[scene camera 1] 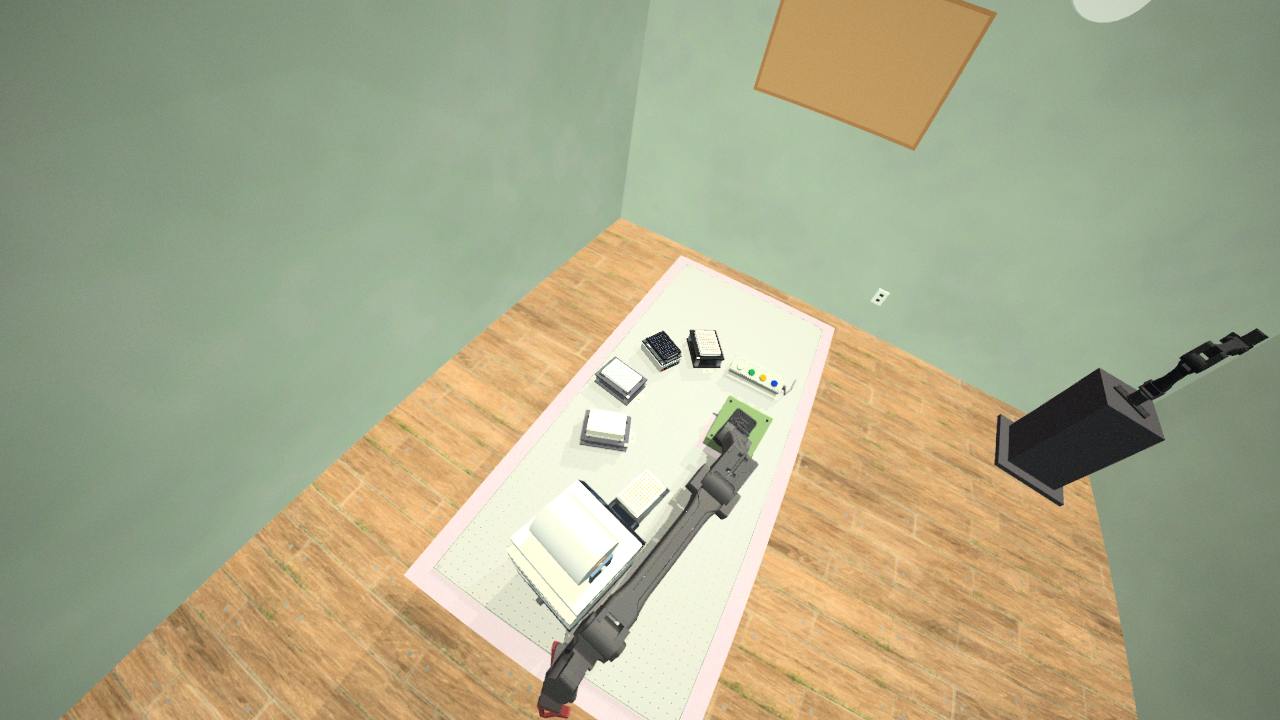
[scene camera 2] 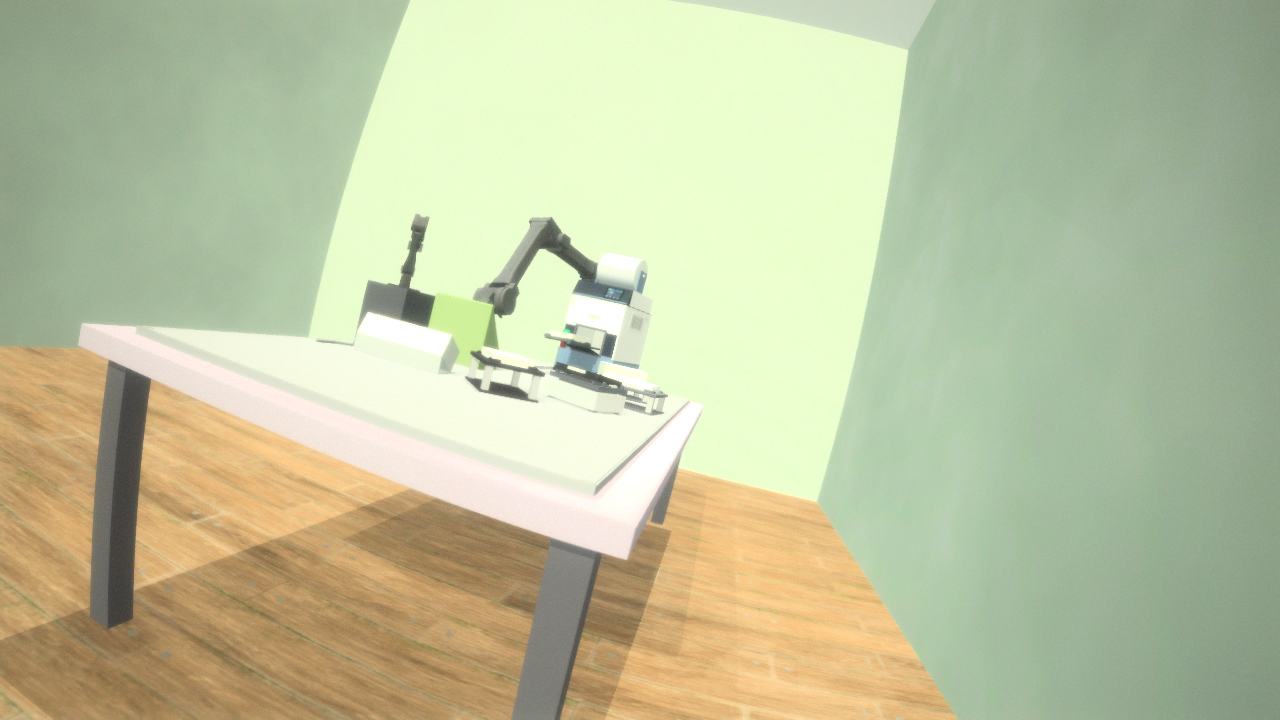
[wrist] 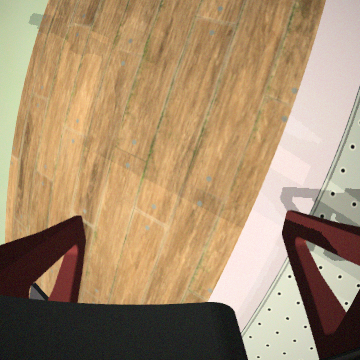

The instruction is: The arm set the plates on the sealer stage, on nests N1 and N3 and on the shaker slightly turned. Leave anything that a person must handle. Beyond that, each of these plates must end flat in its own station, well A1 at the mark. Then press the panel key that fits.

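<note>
My gripper [scene camera 1: 554,680] [wrist: 187,226] is open and empty, over the table's near end beside the sealer; the sealer hides it in scene camera 2. The sealer [scene camera 1: 572,541] [scene camera 2: 608,322] has a pale plate [scene camera 1: 641,493] on its extended stage. In scene camera 1, white-topped plates [scene camera 1: 607,423] [scene camera 1: 621,374] sit on two dark nests, and a cream plate [scene camera 1: 705,342] sits on a third, legged nest [scene camera 2: 505,360]. A dark, dotted top [scene camera 1: 661,347] shows on the white-based block [scene camera 2: 583,394], seemingly the shaker. Nest labels, A1 marks and small turns are too small to read.
The key panel [scene camera 1: 757,379] [scene camera 2: 405,342] carries pale, green, yellow and blue keys. My arm rises from the green base plate [scene camera 1: 759,414] and stretches past the sealer's side. A second arm stands on a black pedestal [scene camera 1: 1083,429] off the table. The table edge [wrist: 280,165] runs below my gripper.
</note>
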